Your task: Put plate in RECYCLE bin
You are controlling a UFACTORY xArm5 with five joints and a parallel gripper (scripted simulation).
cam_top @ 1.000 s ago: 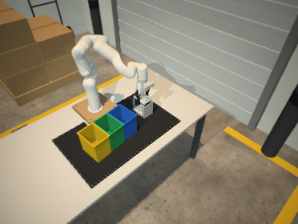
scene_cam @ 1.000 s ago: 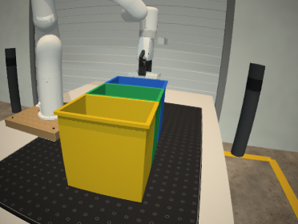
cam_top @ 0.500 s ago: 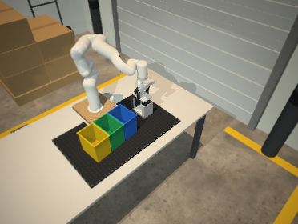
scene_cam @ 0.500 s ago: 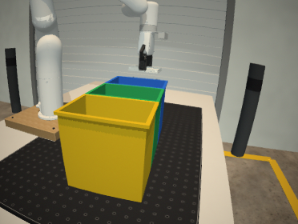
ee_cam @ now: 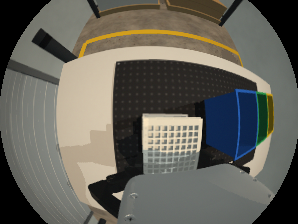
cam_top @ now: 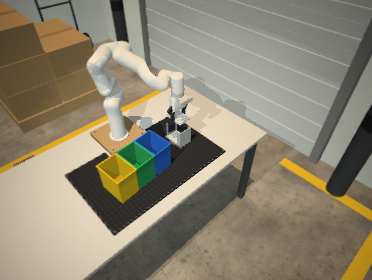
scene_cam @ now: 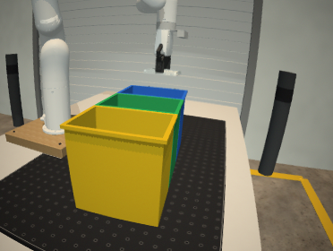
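Now: the yellow bin 500 mm to the right of my hand, 130 mm below it and 80 mm ahead of it. From my hand the other things lie so: green bin: 370 mm to the right, 130 mm below, 70 mm ahead; then blue bin: 240 mm to the right, 130 mm below, 50 mm ahead; then 96-well plate: 10 mm below.
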